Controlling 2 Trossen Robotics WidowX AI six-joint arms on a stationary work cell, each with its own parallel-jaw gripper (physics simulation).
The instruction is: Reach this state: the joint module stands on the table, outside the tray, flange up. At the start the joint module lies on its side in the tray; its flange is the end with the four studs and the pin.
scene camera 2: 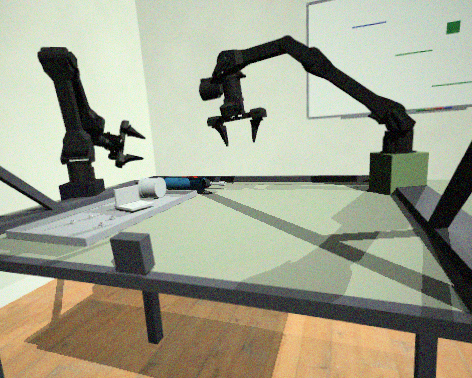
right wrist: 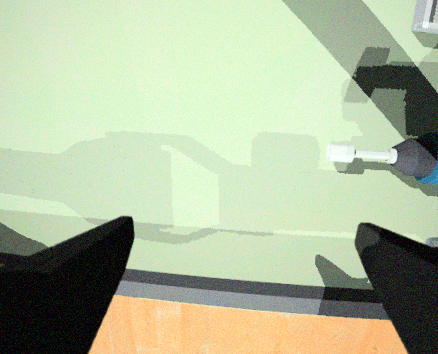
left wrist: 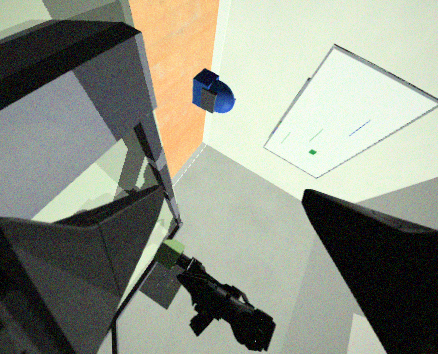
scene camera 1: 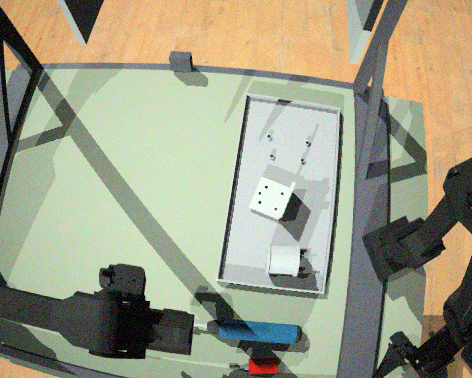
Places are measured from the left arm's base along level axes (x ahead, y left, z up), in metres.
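Pixels of known places: left gripper, fingertip midpoint: (scene camera 2: 144, 148) (left wrist: 234, 193); right gripper, fingertip midpoint: (scene camera 2: 240, 144) (right wrist: 246, 230) (left wrist: 179, 274); left arm's base, origin of the base link: (scene camera 2: 82, 181) (scene camera 1: 395, 246); right arm's base, origin of the base link: (scene camera 2: 397, 152).
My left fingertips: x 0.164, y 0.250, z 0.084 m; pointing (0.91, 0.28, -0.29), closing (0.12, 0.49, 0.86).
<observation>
For each thing: its top centre in the pictures, then the offset to it from my left fingertips. "spot": a spot on its surface instead.
- white cylinder, middle of its top: (scene camera 1: 287, 257) (scene camera 2: 149, 177) dx +0.054, dy -0.319, dz -0.077 m
- grey tray, middle of its top: (scene camera 1: 284, 187) (scene camera 2: 121, 206) dx -0.002, dy -0.462, dz -0.129 m
- blue-handled tool, surface spot: (scene camera 1: 260, 331) (scene camera 2: 183, 177) spot: dx +0.152, dy -0.203, dz -0.103 m
- red-handled tool, middle of its top: (scene camera 1: 253, 367) dx +0.191, dy -0.137, dz -0.111 m
- dark block, middle of its top: (scene camera 2: 130, 234) (scene camera 1: 179, 55) dx +0.101, dy -0.831, dz -0.087 m
The joint module, a white cylinder (scene camera 1: 284, 260) (scene camera 2: 152, 188), lies on its side near the lower end of the grey tray (scene camera 1: 245, 240) (scene camera 2: 50, 239) in scene camera 1. Its studded flange end points right there, partly in shadow. My right gripper (scene camera 2: 240, 143) (right wrist: 246, 230) is open and empty, pointing down high above the table beyond the tray; in scene camera 1 its fingertips are hidden under its wrist. My left gripper (scene camera 2: 143, 148) (left wrist: 234, 193) is open and empty, held up on the left in scene camera 2, away from the module.
A white bracket with holes (scene camera 1: 270, 197) (scene camera 2: 132, 205) and small screws lie in the tray. A blue-handled tool (scene camera 1: 260, 331) (scene camera 2: 177, 183) lies beside the tray, under the right wrist's side, with a red-handled tool (scene camera 1: 263, 366) near it. A dark block (scene camera 1: 181, 61) (scene camera 2: 132, 252) is at the table edge.
</observation>
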